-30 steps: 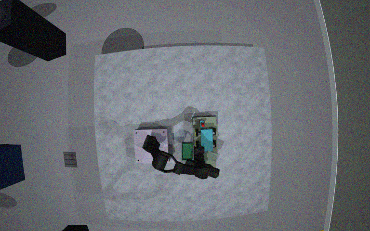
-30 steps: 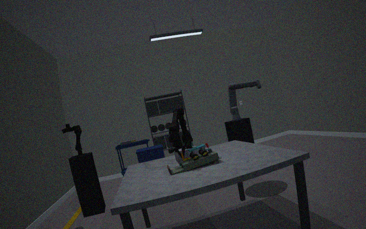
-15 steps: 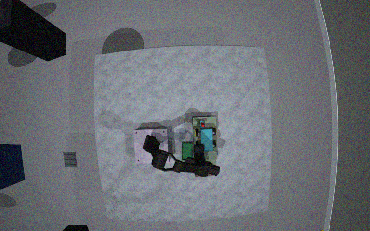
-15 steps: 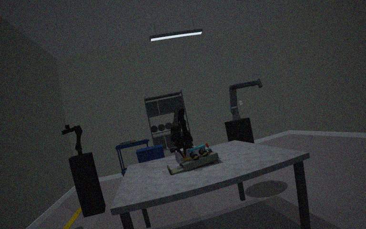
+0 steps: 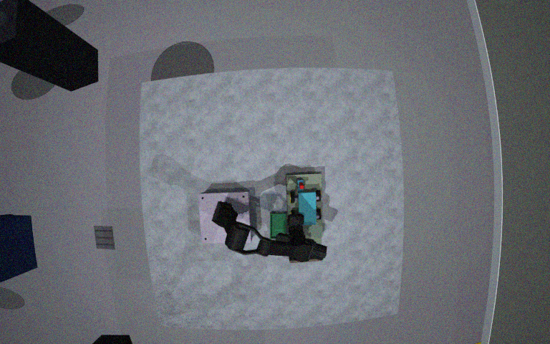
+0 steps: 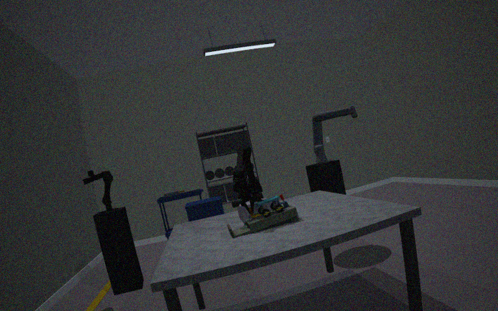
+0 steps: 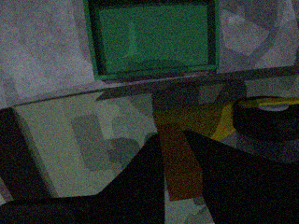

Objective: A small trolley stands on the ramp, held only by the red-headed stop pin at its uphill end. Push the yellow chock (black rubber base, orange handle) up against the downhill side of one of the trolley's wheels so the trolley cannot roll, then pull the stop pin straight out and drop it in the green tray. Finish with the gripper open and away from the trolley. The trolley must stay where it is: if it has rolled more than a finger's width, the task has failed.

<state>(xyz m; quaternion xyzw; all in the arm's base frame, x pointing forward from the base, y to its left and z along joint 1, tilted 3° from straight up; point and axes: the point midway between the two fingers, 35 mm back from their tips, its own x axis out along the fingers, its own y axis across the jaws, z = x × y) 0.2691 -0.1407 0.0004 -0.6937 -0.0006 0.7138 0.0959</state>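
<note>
Now: gripper tip 1 cm short of the yellow chock, 2 cm to the right of it and 1 cm above it. Also, from my gripper tip: trolley (7 cm ahead, 10 cm to the left, 2 cm above); then ramp lip (3 cm ahead, 16 cm to the right, 6 cm below); then green tray (7 cm behind, 2 cm to the left, 9 cm below).
</note>
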